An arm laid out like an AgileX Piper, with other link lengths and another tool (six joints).
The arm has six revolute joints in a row. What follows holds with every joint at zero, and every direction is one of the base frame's.
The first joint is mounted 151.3 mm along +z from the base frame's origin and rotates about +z.
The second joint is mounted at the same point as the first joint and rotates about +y.
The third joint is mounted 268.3 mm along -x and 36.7 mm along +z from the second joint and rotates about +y.
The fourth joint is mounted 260.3 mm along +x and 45.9 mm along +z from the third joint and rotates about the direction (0.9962, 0, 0.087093).
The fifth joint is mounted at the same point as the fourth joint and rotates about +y.
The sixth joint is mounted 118.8 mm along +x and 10.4 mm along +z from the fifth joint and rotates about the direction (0.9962, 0, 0.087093).
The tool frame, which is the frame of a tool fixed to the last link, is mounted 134.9 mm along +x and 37 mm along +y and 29.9 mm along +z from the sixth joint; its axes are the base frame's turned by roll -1.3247, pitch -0.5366 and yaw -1.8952 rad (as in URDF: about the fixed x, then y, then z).
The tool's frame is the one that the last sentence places.
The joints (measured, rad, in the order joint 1, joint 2, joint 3, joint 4, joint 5, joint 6), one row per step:
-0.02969, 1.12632, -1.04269, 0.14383, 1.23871, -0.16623
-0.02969, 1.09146, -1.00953, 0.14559, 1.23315, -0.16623
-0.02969, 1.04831, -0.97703, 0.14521, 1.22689, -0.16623
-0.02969, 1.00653, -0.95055, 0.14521, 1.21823, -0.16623
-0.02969, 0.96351, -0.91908, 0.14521, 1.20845, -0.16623
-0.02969, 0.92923, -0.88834, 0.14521, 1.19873, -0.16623
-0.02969, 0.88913, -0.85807, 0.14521, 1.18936, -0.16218
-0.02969, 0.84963, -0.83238, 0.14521, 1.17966, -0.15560
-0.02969, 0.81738, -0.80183, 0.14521, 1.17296, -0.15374
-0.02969, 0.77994, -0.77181, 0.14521, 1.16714, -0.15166
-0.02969, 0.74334, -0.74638, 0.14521, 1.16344, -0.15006
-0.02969, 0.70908, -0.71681, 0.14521, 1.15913, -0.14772
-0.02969, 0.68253, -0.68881, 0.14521, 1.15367, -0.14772
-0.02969, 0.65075, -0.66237, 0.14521, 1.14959, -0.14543
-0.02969, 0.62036, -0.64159, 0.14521, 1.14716, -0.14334
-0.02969, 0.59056, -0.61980, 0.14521, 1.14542, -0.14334
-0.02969, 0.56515, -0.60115, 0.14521, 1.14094, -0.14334
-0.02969, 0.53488, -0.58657, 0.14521, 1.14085, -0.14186
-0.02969, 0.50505, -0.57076, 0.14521, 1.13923, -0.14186
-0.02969, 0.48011, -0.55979, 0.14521, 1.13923, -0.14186
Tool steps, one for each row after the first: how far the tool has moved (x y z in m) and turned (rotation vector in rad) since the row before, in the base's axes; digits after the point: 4 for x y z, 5 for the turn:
-0.0073, 0.0005, -0.0018, 0.00155, -0.00725, -0.00079
-0.0073, 0.0000, 0.0003, -0.00087, -0.01683, -0.00091
-0.0053, 0.0000, 0.0020, -0.00068, -0.02386, -0.00125
-0.0060, 0.0000, 0.0003, -0.00058, -0.02122, -0.00141
-0.0053, 0.0000, -0.0019, -0.00033, -0.01315, -0.00141
-0.0053, 0.0000, -0.0006, 0.00120, -0.01860, -0.00500
-0.0042, -0.0001, 0.0008, 0.00227, -0.02260, -0.00726
-0.0053, 0.0000, -0.0034, 0.00066, -0.00810, -0.00261
-0.0055, 0.0000, -0.0024, 0.00063, -0.01293, -0.00267
-0.0050, 0.0001, -0.0013, 0.00036, -0.01464, -0.00193
-0.0053, 0.0001, -0.0036, 0.00092, -0.00868, -0.00265
-0.0044, 0.0000, -0.0047, -0.00004, -0.00395, -0.00079
-0.0044, 0.0000, -0.0033, 0.00091, -0.00911, -0.00256
-0.0036, 0.0000, -0.0017, 0.00073, -0.01177, -0.00214
-0.0038, 0.0001, -0.0025, -0.00026, -0.00973, -0.00025
-0.0025, 0.0000, -0.0018, -0.00025, -0.01119, -0.00064
-0.0028, 0.0001, 0.0000, 0.00032, -0.01560, -0.00125
-0.0026, 0.0001, -0.0005, -0.00043, -0.01562, -0.00023
-0.0021, 0.0001, 0.0002, -0.00041, -0.01396, 0.00000

